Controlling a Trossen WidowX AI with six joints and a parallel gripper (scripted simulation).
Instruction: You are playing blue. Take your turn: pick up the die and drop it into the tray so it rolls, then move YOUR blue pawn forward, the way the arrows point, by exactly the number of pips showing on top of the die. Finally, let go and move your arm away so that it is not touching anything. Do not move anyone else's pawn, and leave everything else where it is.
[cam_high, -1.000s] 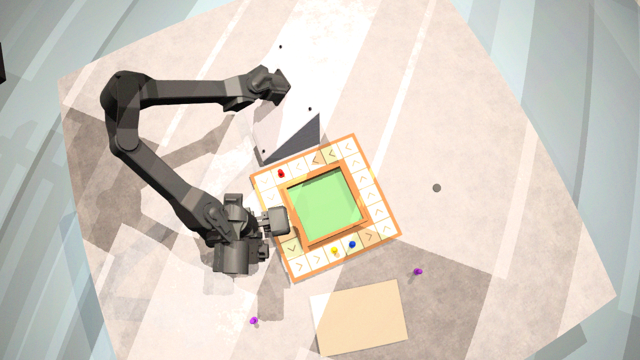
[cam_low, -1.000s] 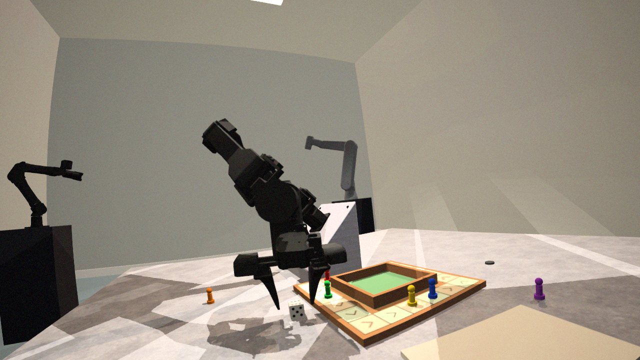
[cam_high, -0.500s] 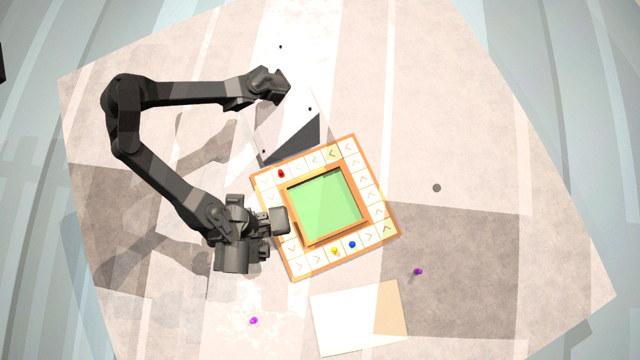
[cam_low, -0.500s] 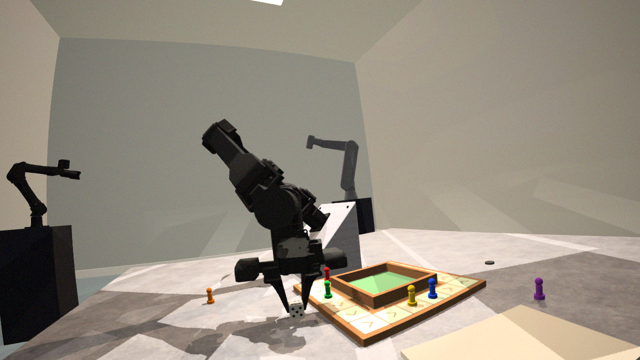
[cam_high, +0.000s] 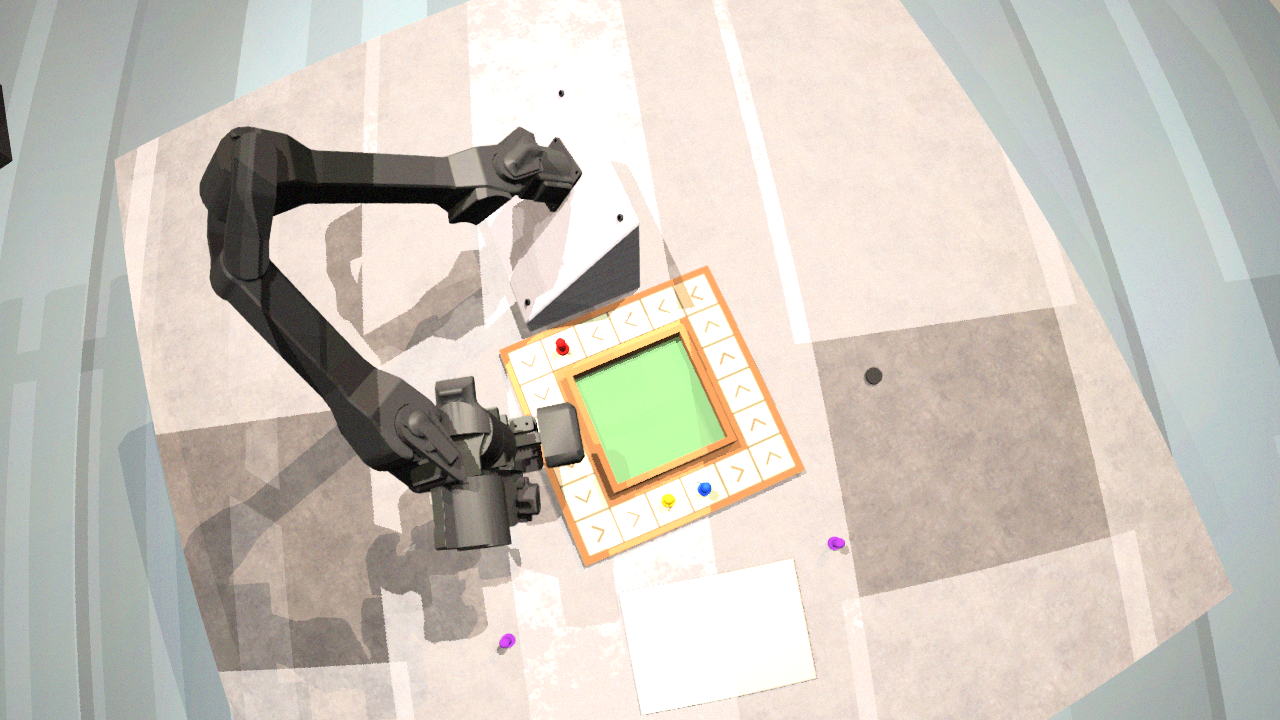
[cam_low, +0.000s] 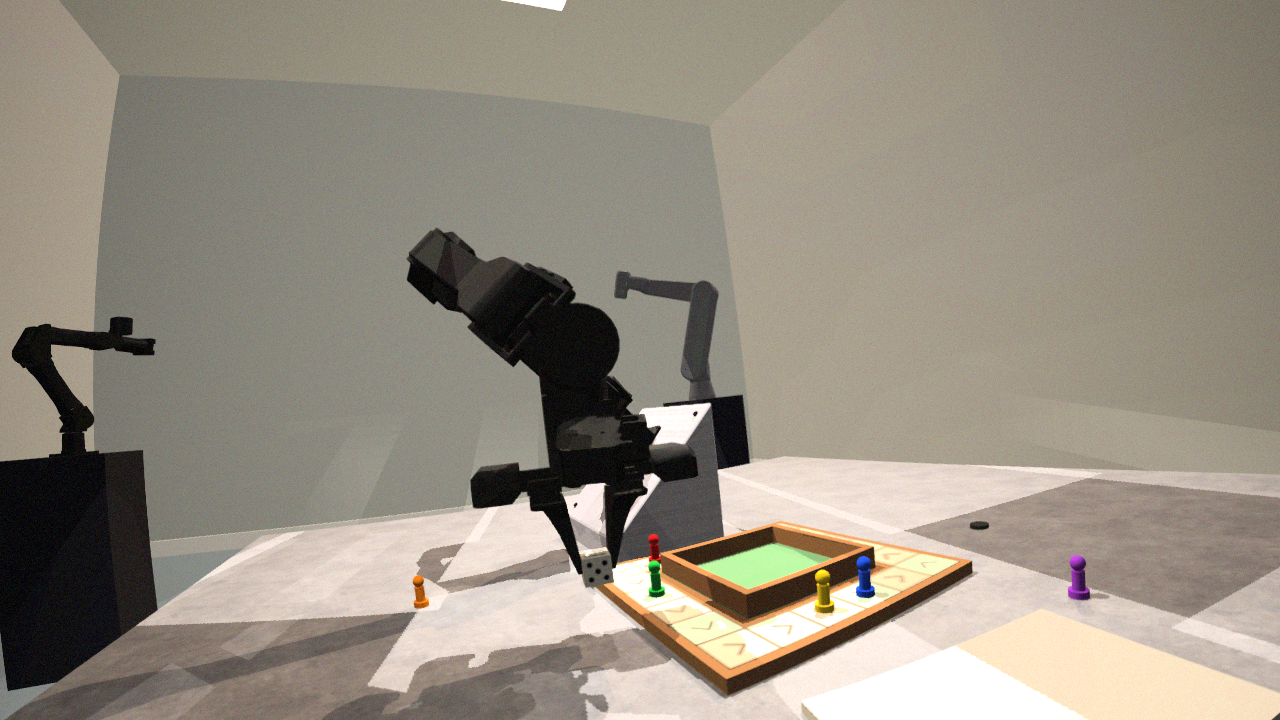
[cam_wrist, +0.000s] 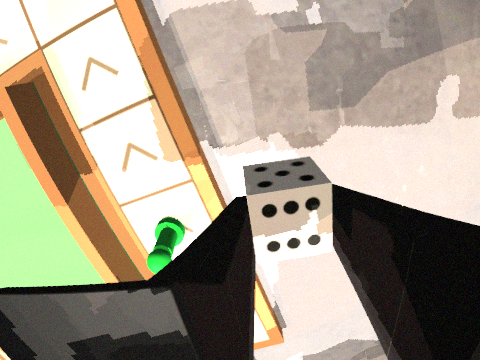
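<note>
My gripper tip is now 180 mm to the right of the blue pawn, 140 mm short of it and 30 mm above it. The rest, counted from my gripper tip: green pawn: 70 mm to the left, 30 mm below, 10 mm behind; then red pawn: 120 mm to the left, 90 mm behind, 30 mm below; then white die: right at my gripper tip.
</note>
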